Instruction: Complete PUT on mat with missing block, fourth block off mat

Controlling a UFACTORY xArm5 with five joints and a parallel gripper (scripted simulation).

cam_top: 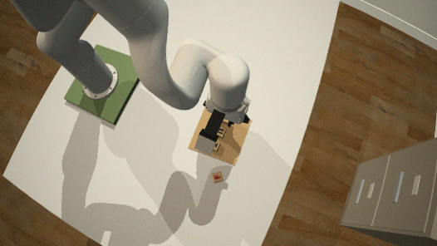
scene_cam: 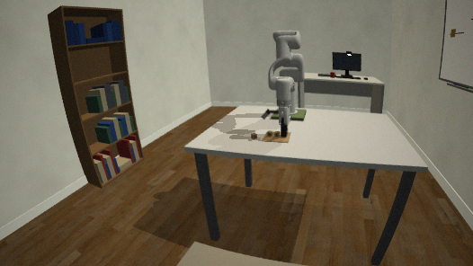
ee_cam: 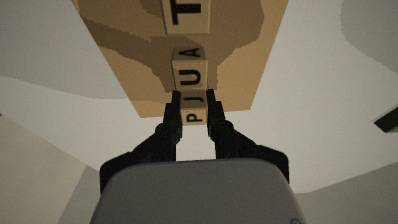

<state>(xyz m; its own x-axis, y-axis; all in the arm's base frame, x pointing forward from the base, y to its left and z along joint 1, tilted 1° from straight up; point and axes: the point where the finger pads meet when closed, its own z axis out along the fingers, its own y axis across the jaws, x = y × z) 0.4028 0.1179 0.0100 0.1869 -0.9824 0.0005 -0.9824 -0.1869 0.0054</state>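
The wooden block is 10 mm below my hand. Also, from my hand: mat: 10 mm ahead, 40 mm to the right, 30 mm below; F block: 70 mm ahead, 150 mm to the right, 20 mm below.
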